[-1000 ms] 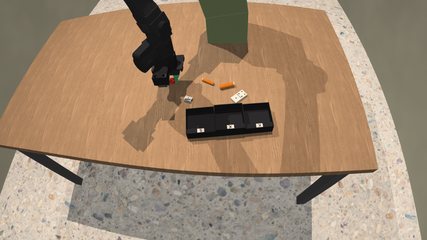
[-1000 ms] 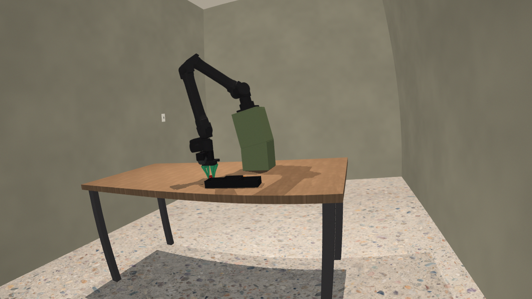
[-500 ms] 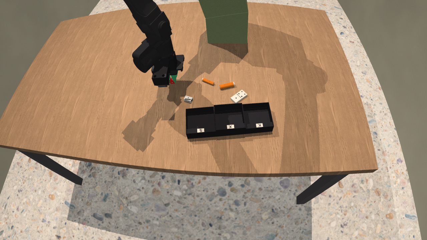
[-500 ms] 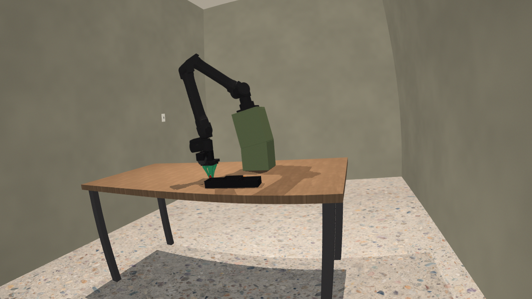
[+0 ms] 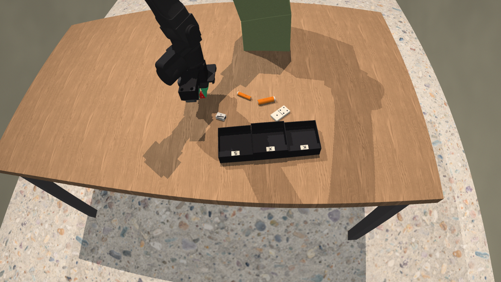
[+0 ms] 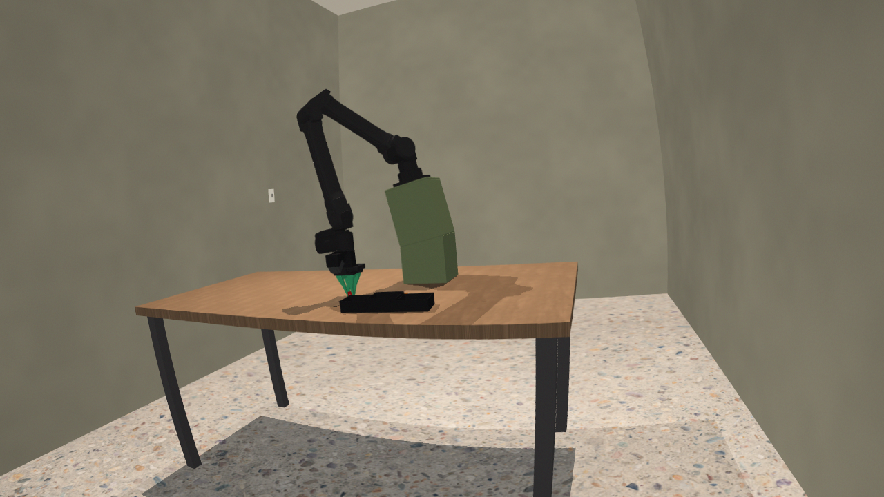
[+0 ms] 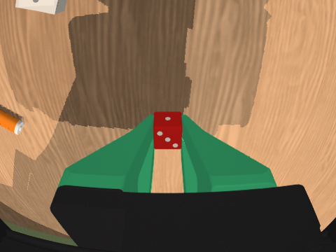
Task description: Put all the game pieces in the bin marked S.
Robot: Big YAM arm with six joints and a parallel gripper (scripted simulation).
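Right now my hand is 7 cm to the right of the grey-white sharpener and 7 cm short of it. Also, from my hand: red die: right at my hand; then white domino: 23 cm to the left, 4 cm ahead; then orange cylinder: 12 cm to the left, 1 cm behind.
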